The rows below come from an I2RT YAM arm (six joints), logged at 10 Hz.
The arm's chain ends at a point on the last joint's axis. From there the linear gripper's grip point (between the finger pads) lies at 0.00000 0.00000 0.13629 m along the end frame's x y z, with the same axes.
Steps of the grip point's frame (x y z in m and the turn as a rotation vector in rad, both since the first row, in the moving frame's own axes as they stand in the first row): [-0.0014 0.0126 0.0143 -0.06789 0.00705 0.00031]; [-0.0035 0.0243 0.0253 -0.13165 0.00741 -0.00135]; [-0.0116 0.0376 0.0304 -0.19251 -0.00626 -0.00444]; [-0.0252 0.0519 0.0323 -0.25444 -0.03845 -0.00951]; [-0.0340 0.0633 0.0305 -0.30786 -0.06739 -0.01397]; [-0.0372 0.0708 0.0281 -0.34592 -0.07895 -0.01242]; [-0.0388 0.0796 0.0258 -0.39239 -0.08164 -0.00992]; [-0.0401 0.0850 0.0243 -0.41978 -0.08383 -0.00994]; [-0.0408 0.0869 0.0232 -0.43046 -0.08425 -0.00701]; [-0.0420 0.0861 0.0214 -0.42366 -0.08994 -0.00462]
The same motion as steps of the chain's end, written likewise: [-0.0024 0.0034 0.0146 -0.06789 0.00705 0.00031]; [-0.0045 0.0064 0.0265 -0.13165 0.00741 -0.00135]; [-0.0108 0.0115 0.0329 -0.19251 -0.00626 -0.00444]; [-0.0202 0.0176 0.0368 -0.25444 -0.03845 -0.00951]; [-0.0253 0.0220 0.0372 -0.30786 -0.06739 -0.01397]; [-0.0270 0.0246 0.0366 -0.34592 -0.07895 -0.01242]; [-0.0282 0.0275 0.0366 -0.39239 -0.08164 -0.00992]; [-0.0293 0.0295 0.0366 -0.41978 -0.08383 -0.00994]; [-0.0299 0.0301 0.0361 -0.43046 -0.08425 -0.00701]; [-0.0303 0.0301 0.0340 -0.42366 -0.08994 -0.00462]
